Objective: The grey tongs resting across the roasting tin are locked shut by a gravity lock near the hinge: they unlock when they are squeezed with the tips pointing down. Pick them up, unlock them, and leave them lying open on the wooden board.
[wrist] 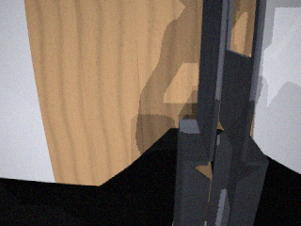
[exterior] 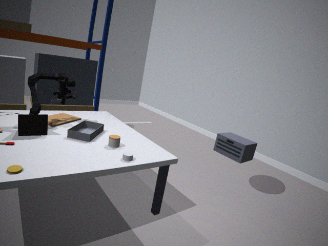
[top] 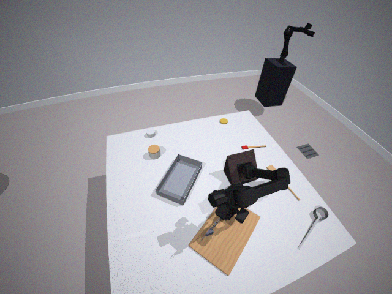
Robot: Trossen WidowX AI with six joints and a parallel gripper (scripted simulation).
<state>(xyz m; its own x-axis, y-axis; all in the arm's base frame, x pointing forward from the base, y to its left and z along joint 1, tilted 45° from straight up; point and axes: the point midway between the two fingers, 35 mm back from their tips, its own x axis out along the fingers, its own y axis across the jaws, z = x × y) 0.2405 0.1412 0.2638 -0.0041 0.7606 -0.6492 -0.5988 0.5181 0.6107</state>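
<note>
The wooden board is 150 mm below my gripper tip, 40 mm to the left of it and 20 mm behind it. From my gripper tip the other things lie so: grey roasting tin: 340 mm to the right, 150 mm ahead, 120 mm below; then yellow disc: 850 mm to the right, 330 mm behind, 140 mm below; then red spatula: 510 mm to the right, 430 mm behind, 150 mm below.
</note>
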